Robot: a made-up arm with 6 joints.
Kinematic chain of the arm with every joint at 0, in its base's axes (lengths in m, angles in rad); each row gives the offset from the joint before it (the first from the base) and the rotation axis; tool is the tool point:
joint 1: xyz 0 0 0.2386 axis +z
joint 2: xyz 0 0 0 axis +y
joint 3: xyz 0 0 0.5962 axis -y
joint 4: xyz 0 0 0 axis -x
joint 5: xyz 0.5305 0 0 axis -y
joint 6: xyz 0 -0.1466 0 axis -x
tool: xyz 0 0 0
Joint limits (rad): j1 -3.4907..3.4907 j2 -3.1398..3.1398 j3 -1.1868..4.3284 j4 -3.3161..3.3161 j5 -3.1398..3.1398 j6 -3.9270..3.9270
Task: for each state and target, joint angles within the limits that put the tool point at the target. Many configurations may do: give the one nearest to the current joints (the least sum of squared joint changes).
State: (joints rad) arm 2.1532 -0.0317 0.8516 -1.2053 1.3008 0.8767
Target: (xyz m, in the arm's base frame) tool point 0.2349 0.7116 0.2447
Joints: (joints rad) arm 1.3317 0.7526 0.0983 -1.1514 1.3008 0.8767
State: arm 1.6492 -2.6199 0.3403 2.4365 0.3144 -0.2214
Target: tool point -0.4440 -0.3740 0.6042
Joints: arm 0.9278 -1.8581 -0.4221 2.6770 0.3144 -0.2214
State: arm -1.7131 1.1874 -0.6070 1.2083 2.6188 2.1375
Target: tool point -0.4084 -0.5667 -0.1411
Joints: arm -2.1124 1.3091 -0.2890 1.1656 2.6188 2.1375
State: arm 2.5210 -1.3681 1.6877 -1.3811 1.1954 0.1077
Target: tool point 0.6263 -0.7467 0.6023
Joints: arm 2.2489 -1.6291 0.9697 -1.4386 1.1954 0.1077
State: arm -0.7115 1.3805 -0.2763 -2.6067 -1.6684 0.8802
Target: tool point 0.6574 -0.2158 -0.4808
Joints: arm -0.5207 1.9126 0.6440 -2.8374 -1.6684 0.8802
